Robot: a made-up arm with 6 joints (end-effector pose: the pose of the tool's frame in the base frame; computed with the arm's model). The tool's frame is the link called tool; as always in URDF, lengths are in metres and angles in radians.
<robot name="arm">
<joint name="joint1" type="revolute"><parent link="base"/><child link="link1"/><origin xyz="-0.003 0.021 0.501"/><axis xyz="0 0 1"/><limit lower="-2.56" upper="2.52" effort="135" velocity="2.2"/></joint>
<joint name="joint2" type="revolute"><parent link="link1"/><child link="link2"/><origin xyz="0.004 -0.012 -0.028"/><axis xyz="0.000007 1 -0.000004"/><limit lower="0.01" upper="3.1" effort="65" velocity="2.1"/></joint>
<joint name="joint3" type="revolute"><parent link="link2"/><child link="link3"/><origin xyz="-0.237 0.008 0.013"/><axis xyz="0.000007 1 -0.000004"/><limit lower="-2.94" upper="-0.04" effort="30" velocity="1.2"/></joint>
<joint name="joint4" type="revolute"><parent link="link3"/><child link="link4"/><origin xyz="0.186 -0.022 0.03"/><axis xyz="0.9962 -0.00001 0.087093"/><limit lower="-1.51" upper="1.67" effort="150" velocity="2.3"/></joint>
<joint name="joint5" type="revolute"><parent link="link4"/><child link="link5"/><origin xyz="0.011 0.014 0.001"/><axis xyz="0.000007 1 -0.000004"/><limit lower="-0.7" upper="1.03" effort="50" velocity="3.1"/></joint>
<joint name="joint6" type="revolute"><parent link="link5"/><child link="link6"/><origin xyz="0.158 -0.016 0.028"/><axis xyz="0.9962 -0.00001 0.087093"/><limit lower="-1.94" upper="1.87" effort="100" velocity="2.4"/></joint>
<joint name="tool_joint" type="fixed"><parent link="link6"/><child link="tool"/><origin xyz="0.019 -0.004 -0.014" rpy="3.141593 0 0"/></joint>
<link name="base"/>
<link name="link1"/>
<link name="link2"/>
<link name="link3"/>
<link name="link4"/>
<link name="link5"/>
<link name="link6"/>
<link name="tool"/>
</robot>
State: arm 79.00 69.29 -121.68 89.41 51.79 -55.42
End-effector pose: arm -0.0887 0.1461 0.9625 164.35 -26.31 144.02
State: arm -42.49 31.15 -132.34 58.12 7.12 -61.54
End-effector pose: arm -0.2338 0.1981 0.9703 33.29 -80.67 99.72
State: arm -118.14 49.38 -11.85 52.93 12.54 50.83
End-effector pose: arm -0.0768 -0.1347 0.4587 -64.94 37.47 -99.31
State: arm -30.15 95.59 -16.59 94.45 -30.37 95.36
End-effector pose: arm 0.0670 -0.1661 0.3802 -48.50 54.03 -91.60
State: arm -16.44 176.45 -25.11 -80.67 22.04 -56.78
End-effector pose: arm -0.0775 -0.0470 0.2537 -122.40 30.35 -166.99
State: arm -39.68 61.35 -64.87 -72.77 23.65 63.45
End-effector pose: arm 0.1435 -0.2147 0.7250 172.57 3.92 -62.86
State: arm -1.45 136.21 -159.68 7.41 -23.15 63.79
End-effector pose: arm 0.4557 -0.0159 0.8766 -111.51 -49.75 1.35
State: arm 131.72 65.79 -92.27 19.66 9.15 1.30
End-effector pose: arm -0.1509 0.2189 0.8759 -161.17 -18.10 136.79
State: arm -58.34 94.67 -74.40 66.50 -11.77 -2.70
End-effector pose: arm 0.1561 -0.3529 0.6306 -117.74 12.70 -64.81
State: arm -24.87 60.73 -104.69 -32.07 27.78 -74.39
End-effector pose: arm 0.1135 -0.1199 0.9355 85.41 -24.57 -46.05
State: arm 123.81 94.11 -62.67 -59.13 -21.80 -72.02
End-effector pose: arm -0.2443 0.3242 0.6107 54.67 11.20 138.79
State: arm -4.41 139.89 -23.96 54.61 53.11 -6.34
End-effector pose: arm 0.0181 0.1054 0.3579 11.75 18.39 129.27
